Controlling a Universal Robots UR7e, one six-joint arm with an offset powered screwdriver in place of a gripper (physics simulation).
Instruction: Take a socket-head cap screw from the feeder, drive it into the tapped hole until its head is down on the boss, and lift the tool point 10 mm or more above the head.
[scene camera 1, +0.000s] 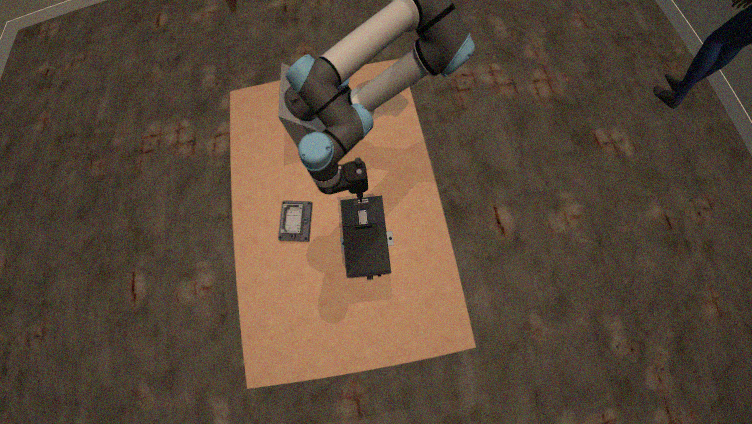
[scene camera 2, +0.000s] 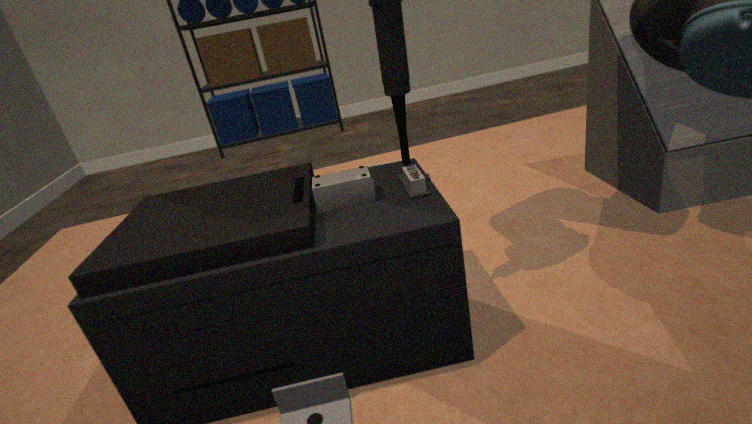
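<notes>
The screw feeder (scene camera 1: 367, 252) (scene camera 2: 273, 316) is a dark box with a raised lid. A small light pick-up block (scene camera 2: 416, 185) stands at one end of its top. My screwdriver tip (scene camera 1: 360, 199) (scene camera 2: 406, 161) points down at the far edge of this block, at or just above its top; contact is unclear. The driver is almost upright. No screw can be made out at the tip, and whether it holds one is too small to tell. A dark plate with a light housing (scene camera 1: 292, 219) lies left of the feeder in scene camera 1; its tapped hole and boss cannot be made out clearly.
A light block (scene camera 1: 362, 216) (scene camera 2: 344, 190) stands on the feeder between the lid and pick-up block. A metal bracket (scene camera 1: 390, 238) (scene camera 2: 313, 390) sits at the feeder's side. A grey pedestal (scene camera 2: 639, 142) stands near the arm. A shelf rack (scene camera 2: 210, 87) is by the wall. A person's legs (scene camera 1: 705, 60) show at right.
</notes>
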